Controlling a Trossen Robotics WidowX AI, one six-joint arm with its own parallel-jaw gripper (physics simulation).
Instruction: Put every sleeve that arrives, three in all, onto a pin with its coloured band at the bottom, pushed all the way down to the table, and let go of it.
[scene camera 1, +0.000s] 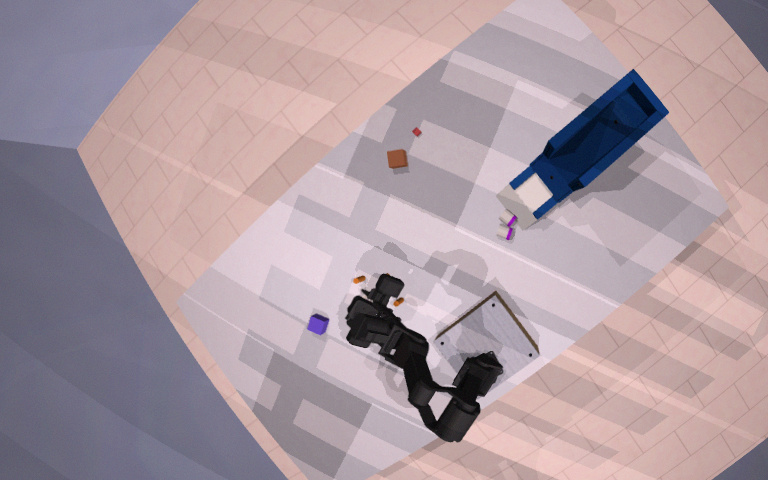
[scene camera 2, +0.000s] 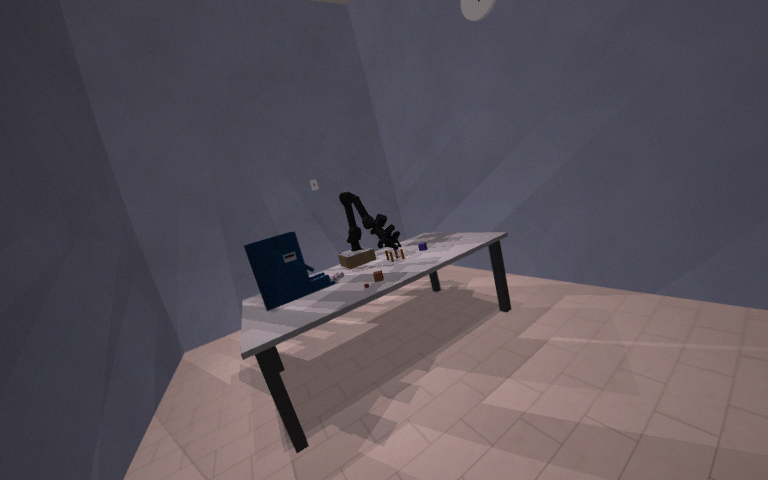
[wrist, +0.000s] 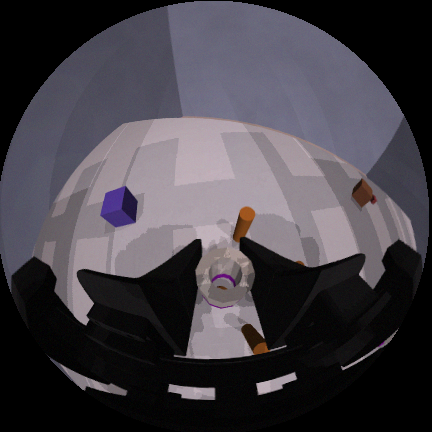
a purple cube (wrist: 119, 205): on the table
